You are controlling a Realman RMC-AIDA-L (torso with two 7-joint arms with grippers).
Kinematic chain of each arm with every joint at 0, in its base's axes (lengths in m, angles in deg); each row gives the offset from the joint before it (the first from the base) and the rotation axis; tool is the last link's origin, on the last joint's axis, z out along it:
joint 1: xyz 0 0 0.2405 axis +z
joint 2: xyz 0 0 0 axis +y
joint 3: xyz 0 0 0.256 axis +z
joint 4: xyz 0 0 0 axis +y
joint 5: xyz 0 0 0.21 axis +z
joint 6: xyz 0 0 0 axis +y
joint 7: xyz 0 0 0.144 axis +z
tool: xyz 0 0 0
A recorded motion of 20 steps. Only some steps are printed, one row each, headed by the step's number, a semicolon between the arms.
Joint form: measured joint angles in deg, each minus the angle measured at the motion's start. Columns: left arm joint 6, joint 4, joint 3, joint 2, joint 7, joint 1, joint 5; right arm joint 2, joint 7, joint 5, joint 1, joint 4, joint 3, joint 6.
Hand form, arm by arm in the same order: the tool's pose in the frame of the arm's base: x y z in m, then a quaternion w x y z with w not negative. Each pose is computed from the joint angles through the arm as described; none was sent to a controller.
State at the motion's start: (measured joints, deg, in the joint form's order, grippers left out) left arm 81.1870 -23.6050 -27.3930 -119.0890 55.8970 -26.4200 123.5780; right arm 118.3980 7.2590 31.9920 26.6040 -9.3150 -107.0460 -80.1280
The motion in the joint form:
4: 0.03 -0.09 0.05 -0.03 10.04 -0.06 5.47; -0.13 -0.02 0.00 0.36 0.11 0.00 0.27
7: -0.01 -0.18 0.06 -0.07 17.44 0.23 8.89; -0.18 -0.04 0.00 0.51 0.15 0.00 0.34
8: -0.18 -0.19 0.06 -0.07 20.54 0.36 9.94; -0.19 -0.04 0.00 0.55 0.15 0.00 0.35
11: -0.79 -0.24 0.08 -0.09 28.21 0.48 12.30; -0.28 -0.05 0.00 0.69 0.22 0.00 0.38
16: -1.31 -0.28 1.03 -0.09 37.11 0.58 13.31; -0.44 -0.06 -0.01 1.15 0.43 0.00 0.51
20: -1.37 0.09 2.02 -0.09 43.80 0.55 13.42; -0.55 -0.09 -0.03 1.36 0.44 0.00 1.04
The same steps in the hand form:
4: -0.2127 0.3056 -0.0616 0.64924 -0.66598 0.34733 -0.11966; 0.3015 0.3457 0.0412 0.67238 -0.61906 0.12940 0.38460
7: -0.2093 0.2997 -0.0676 0.63942 -0.64474 0.40942 -0.08854; 0.3010 0.3466 0.0415 0.67216 -0.61954 0.12869 0.38445
8: -0.2089 0.2979 -0.0696 0.63589 -0.63496 0.43251 -0.07349; 0.3008 0.3468 0.0415 0.67206 -0.61961 0.12847 0.38459
11: -0.2073 0.2943 -0.0747 0.62564 -0.60756 0.48793 -0.03700; 0.3006 0.3476 0.0421 0.67206 -0.62004 0.12743 0.38426
16: -0.2069 0.2904 -0.0798 0.61423 -0.57194 0.54366 0.00574; 0.2994 0.3500 0.0431 0.67141 -0.62146 0.12515 0.38385
20: -0.2081 0.2880 -0.0823 0.60528 -0.54102 0.58258 0.03915; 0.2995 0.3518 0.0431 0.67090 -0.62326 0.12636 0.38142

